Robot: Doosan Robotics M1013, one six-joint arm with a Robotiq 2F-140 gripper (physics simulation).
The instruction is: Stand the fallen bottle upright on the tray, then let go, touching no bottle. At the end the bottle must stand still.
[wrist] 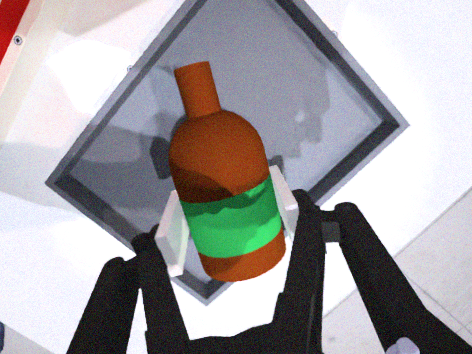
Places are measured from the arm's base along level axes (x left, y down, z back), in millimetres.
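Pixels of known places: gripper, fingertip midpoint: (228, 193).
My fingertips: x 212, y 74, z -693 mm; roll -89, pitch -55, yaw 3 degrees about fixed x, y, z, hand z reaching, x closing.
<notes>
Behind a point stands the place of what it marks.
The brown bottle (220, 155) {x 181, y 29, z -662 mm} with a green label band lies on its side in the grey tray (260, 65) {x 165, y 101, z -597 mm}. Its neck points to the top of the wrist view, leaning a little left, and its base is toward the gripper, over the tray's near corner. My gripper (228, 193) {x 212, y 74, z -693 mm} is shut on the bottle, with one pale pad against each side at the label. The underside of the bottle is hidden.
The tray's raised dark rim runs around the bottle, with corners at the left, right and bottom. A white surface (430, 80) {x 285, y 107, z -506 mm} surrounds the tray. A red strip (11, 22) {x 6, y 73, z -694 mm} is at the top left. Pale tiles (435, 255) show at the lower right.
</notes>
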